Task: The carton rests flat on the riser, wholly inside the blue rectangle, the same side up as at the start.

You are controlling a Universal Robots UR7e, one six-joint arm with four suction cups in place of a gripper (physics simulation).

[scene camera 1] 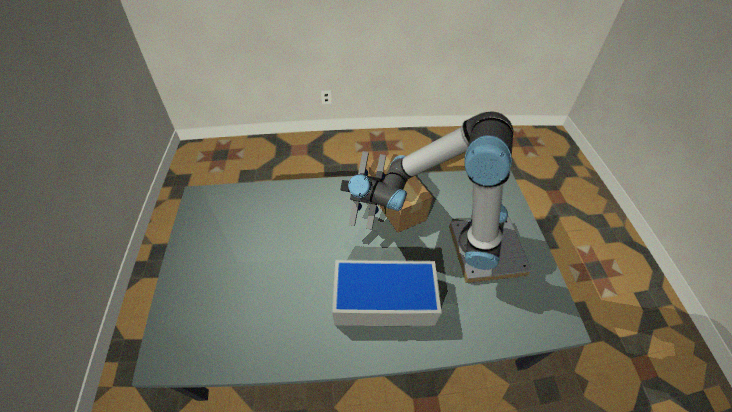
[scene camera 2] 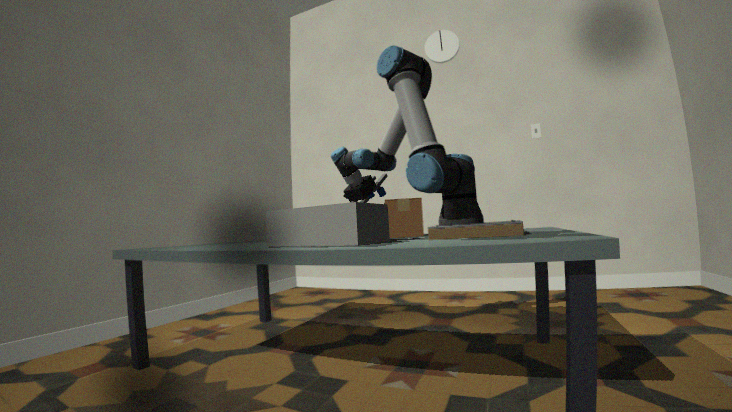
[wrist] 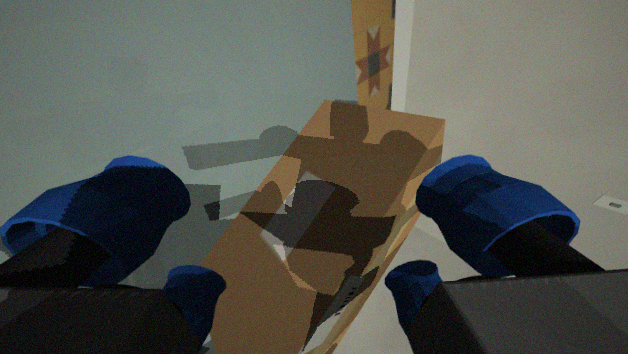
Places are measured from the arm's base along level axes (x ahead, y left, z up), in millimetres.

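Pixels of known places: hand at its tool point: (wrist: 306,244); arm's base at its link origin: (scene camera 2: 461,224).
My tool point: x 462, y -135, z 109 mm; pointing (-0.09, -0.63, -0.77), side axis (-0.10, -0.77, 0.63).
For each thing: its top centre in the pictures, then the offset to it from my tool point. "*": a spot on its surface instead.
- brown carton at its top centre: (wrist: 374,267) (scene camera 1: 398,178) (scene camera 2: 400,201) dx -116, dy -77, dz +8 mm
- riser at its top centre: (scene camera 2: 325,207) (scene camera 1: 386,285) dx -96, dy +403, dz -29 mm
- pale block with the blue rectangle, surface spot: (scene camera 1: 386,286) * dx -97, dy +405, dz -29 mm
The brown carton (scene camera 1: 412,215) (scene camera 2: 407,220) (wrist: 255,300) stands on the table behind the riser. Two labels show on it in the wrist view, one with dark marks; arm shadows cross it. The riser (scene camera 1: 386,318) (scene camera 2: 317,225) is a pale block with the blue rectangle (scene camera 1: 386,286) on its top. The riser does not show in the wrist view. My gripper (scene camera 1: 366,204) (scene camera 2: 373,193) (wrist: 307,240) is open and holds nothing. It is tilted beside the carton, its cups facing toward the carton's side and apparently apart from it. The wrist hides part of the carton in scene camera 1.
The arm's base plate (scene camera 1: 504,255) (scene camera 2: 476,230) is right of the riser and carton. The grey-green table (scene camera 1: 230,307) (scene camera 2: 461,250) extends to the left of both. The carton is near the table's rear edge. A wall (scene camera 1: 409,61) (wrist: 525,75) rises beyond the table.
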